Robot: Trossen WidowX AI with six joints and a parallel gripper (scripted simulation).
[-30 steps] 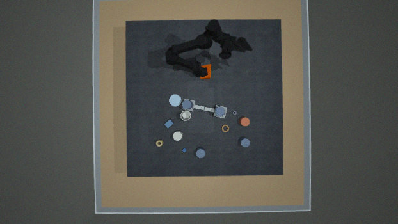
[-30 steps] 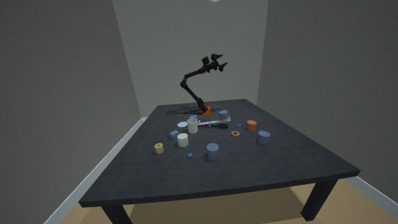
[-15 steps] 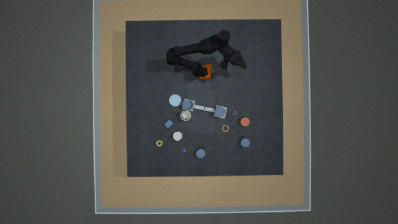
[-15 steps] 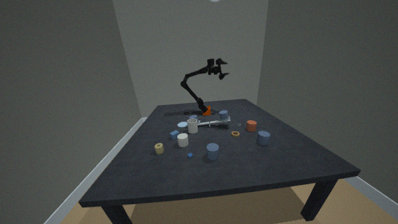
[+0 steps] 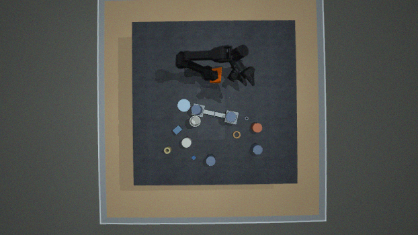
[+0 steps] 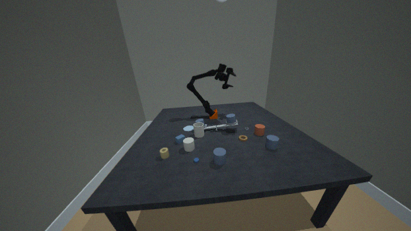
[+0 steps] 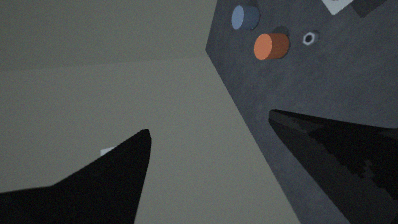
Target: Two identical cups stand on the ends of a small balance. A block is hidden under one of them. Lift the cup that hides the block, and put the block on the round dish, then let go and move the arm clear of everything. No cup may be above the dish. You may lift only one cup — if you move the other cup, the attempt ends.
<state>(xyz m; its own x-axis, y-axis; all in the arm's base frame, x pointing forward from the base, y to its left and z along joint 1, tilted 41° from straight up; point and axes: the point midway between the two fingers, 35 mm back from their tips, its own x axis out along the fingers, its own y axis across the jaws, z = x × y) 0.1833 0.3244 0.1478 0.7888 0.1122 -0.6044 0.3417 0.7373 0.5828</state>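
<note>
My gripper tip is now 80 mm short of the teal block, 330 mm to the left of it and 330 mm above it. Round my gripper tip: pale cup: 160 mm ahead, 360 mm to the right, 330 mm below; then orange cylinder: 270 mm ahead, 80 mm to the left, 340 mm below; then blue-grey cup: 170 mm ahead, 80 mm to the right, 260 mm below.
</note>
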